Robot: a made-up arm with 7 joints. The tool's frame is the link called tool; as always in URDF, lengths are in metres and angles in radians.
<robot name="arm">
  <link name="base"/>
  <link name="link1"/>
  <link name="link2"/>
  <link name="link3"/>
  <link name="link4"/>
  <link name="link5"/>
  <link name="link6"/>
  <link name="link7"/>
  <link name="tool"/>
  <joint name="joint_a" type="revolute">
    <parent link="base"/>
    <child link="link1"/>
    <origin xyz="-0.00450 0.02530 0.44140"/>
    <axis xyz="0 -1 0"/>
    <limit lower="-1.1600" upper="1.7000" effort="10" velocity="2.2"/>
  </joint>
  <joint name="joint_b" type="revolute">
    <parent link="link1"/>
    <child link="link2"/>
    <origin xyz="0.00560 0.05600 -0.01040"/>
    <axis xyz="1 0 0"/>
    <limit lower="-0.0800" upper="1.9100" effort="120" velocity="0.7"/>
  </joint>
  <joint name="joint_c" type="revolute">
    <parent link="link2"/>
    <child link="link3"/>
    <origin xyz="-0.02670 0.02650 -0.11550"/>
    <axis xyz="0 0 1"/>
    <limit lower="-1.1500" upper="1.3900" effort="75" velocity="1"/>
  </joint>
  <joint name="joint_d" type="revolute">
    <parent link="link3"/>
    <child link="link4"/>
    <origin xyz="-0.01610 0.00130 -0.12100"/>
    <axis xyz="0 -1 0"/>
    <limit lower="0.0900" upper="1.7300" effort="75" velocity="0.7"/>
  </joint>
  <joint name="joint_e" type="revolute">
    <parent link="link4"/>
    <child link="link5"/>
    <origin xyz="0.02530 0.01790 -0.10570"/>
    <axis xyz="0 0 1"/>
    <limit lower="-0.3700" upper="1.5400" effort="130" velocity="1.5"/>
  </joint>
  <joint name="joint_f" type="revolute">
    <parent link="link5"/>
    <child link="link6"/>
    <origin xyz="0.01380 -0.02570 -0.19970"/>
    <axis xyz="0 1 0"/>
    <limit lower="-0.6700" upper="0.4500" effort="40" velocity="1.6"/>
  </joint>
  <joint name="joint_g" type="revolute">
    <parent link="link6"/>
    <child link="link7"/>
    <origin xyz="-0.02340 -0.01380 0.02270"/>
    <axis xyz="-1 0 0"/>
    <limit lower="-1.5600" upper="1.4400" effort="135" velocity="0.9"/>
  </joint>
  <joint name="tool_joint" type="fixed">
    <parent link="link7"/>
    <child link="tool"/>
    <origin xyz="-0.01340 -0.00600 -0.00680"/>
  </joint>
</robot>
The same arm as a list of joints. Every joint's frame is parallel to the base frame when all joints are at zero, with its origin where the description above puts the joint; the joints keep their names.
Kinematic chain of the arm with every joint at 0, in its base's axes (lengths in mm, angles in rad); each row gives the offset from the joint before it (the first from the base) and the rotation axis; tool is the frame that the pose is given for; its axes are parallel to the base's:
joint_a: xyz -4.5 25.3 441.4 axis -y
joint_b: xyz 5.6 56 -10.4 axis +x
joint_c: xyz -26.7 26.5 -115.5 axis +z
joint_d: xyz -16.1 1.3 -121 axis -y
joint_e: xyz 25.3 17.9 -105.7 axis +z
joint_f: xyz 13.8 -25.7 -199.7 axis +y
joint_g: xyz -23.4 -13.8 22.7 axis -x
tool: xyz -13.4 -6 -6.8
Joint limits (rad, base to tool): -1.16..1.7 -0.08..1.91 -1.15..1.39 0.09..1.73 -0.37..1.54 -0.67..0.45 -1.56..1.44

